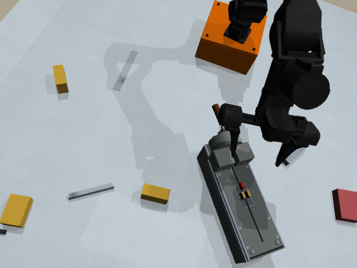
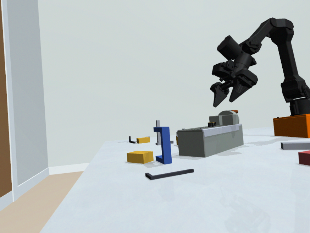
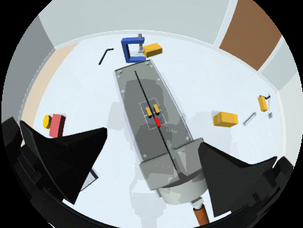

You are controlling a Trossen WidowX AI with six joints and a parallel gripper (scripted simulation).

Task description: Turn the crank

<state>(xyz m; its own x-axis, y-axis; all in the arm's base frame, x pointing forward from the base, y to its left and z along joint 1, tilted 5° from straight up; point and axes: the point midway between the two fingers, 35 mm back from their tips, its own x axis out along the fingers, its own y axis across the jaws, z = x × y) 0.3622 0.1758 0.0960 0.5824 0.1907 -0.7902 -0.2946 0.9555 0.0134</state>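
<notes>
Now: gripper tip 11 cm to the left of the brown handle, 8 cm past it and 3 cm above it. From my gripper tip the other things lie so: red pointer: 6 cm below, 3 cm ahead, 1 cm to the left; grey block: 17 cm behind, 14 cm below, 11 cm to the left; blue clamp: 21 cm ahead, 16 cm to the left, 9 cm below.
</notes>
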